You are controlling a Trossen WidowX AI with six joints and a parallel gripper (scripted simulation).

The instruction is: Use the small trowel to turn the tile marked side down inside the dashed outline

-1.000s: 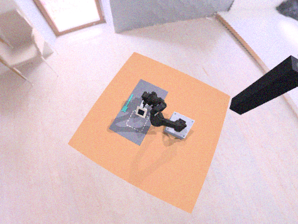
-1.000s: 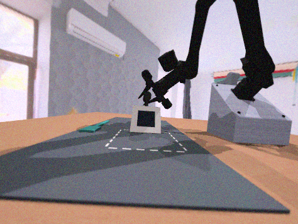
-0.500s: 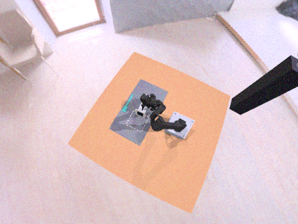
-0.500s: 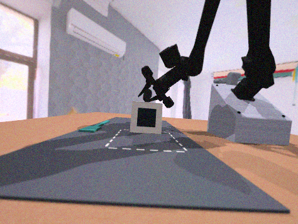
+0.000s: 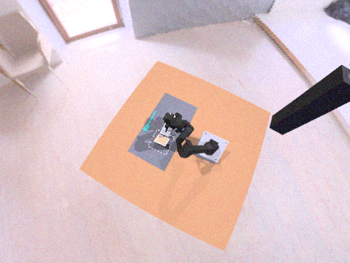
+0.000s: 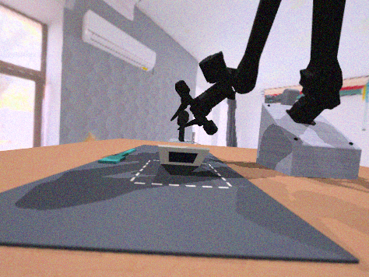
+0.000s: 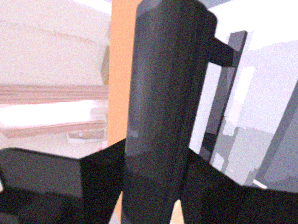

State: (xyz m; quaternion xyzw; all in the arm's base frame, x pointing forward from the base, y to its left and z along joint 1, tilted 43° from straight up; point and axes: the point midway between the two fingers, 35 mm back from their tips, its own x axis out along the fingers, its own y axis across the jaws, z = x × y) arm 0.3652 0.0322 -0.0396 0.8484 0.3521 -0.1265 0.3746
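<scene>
Now: gripper tip 1 cm short of the dark mat, 1 cm to the right of it and 12 cm above it. Round my gripper tip: small trowel: 3 cm behind, 1 cm below; white tile: 3 cm behind, 12 cm to the left, 10 cm below; teal trowel: 15 cm ahead, 3 cm to the left, 10 cm below.
</scene>
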